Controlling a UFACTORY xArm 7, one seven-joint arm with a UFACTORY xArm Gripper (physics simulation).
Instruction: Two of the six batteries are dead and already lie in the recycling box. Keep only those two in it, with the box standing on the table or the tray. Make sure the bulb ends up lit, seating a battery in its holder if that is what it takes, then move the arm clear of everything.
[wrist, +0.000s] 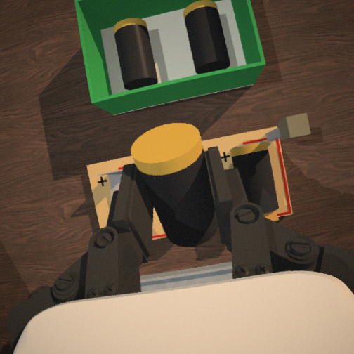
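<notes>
My gripper (176, 176) is shut on a dark battery with a gold end cap (167, 145), held tilted with the gold end toward the camera, above the tan circuit board (95, 199). Another gold-ended battery (257, 177) lies in the board's right-hand holder, below a plus mark. The left-hand holder is largely hidden by the left finger and the held battery; a plus mark and a bit of metal show there. The green recycling box (180, 91) stands beyond the board with two batteries (136, 55) (207, 39) inside, apart from each other. The bulb does not show.
A metal lever with a blocky tan knob (295, 125) sticks out past the board's upper right corner. A strip of the grey tray (185, 277) shows between the gripper's arms, near the pale gripper housing. The dark wooden table (310, 45) surrounds the box and board.
</notes>
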